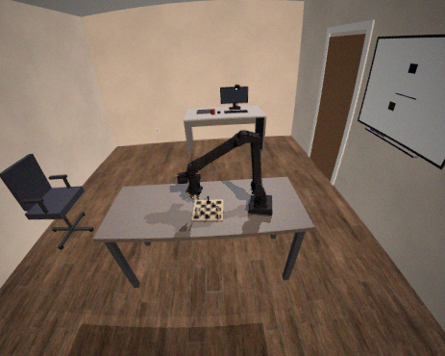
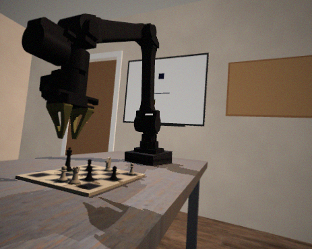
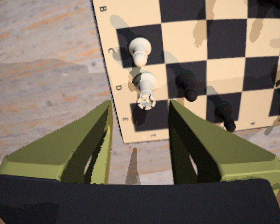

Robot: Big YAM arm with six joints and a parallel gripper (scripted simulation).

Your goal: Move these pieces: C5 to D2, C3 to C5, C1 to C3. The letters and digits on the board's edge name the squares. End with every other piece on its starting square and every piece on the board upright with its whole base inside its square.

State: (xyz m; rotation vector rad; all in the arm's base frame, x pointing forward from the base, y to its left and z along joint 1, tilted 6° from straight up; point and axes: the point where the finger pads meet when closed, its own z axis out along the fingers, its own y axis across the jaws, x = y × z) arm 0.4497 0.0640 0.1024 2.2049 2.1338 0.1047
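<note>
Now: the white rook 8 cm below my hand and 4 cm to the left of it. From my hand the other things lie so: tall black piece 9 cm to the right, 7 cm below, 7 cm behind; then chessboard 10 cm below, 8 cm behind, 1 cm to the right.
</note>
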